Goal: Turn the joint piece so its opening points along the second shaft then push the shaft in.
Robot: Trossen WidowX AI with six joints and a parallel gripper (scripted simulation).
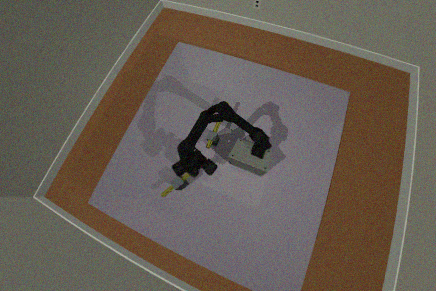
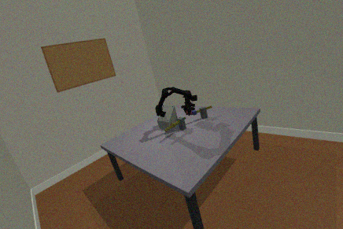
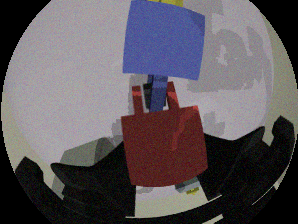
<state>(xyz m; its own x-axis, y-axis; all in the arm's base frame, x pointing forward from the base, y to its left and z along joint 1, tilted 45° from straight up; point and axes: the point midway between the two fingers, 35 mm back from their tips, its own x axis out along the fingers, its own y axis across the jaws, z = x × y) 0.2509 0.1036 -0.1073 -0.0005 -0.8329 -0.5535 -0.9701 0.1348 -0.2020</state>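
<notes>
My gripper tip is now 30 mm below the red square joint piece and 20 mm to the right of it.
</notes>
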